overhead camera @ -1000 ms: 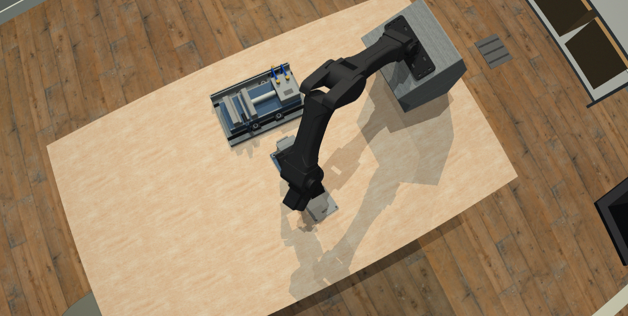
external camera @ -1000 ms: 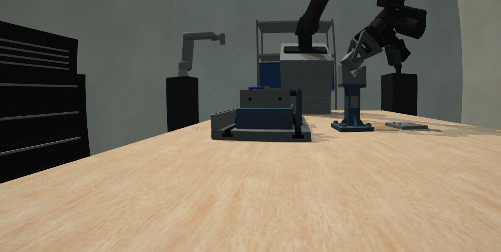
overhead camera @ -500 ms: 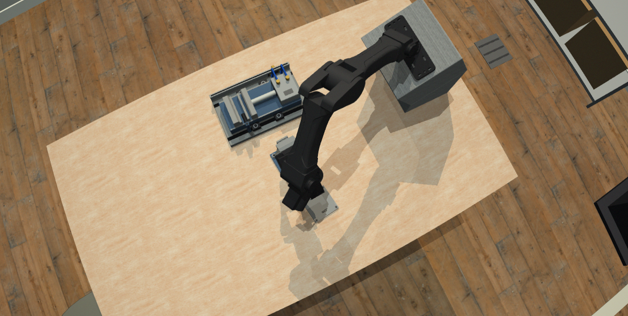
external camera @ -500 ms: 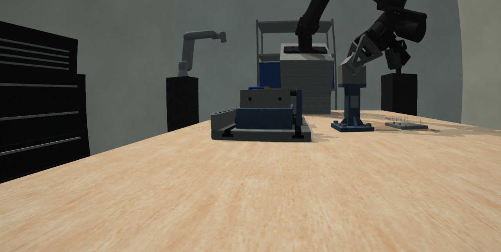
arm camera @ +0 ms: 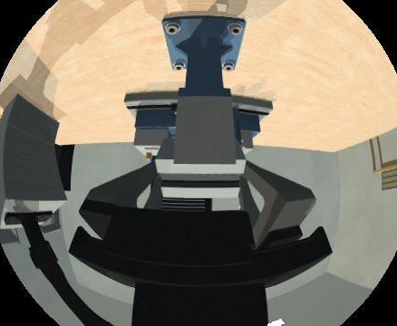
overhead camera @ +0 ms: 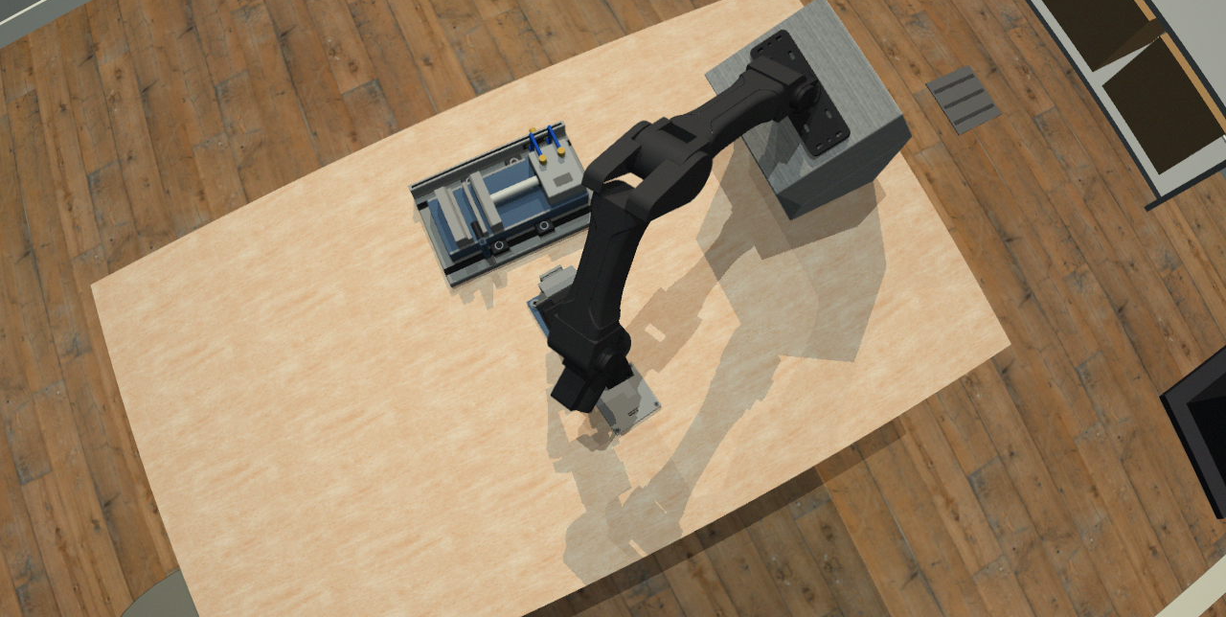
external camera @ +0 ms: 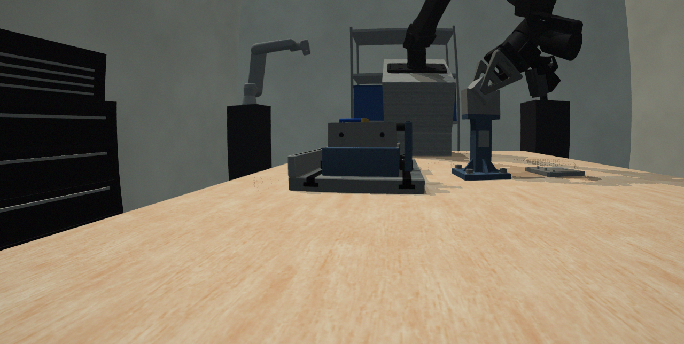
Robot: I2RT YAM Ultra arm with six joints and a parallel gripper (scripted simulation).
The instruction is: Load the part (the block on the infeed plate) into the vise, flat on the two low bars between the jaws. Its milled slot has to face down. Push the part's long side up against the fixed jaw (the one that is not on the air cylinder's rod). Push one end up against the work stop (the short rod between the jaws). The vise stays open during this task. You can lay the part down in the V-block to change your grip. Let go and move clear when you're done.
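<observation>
The part lies 1 cm to the left of my hand. From my hand the other things lie so: work stop rod: 16 cm to the right, 8 cm ahead, 7 cm below; air cylinder: 21 cm to the right, 8 cm below, 8 cm behind; infeed plate: 18 cm to the left, 16 cm below, 3 cm behind.
</observation>
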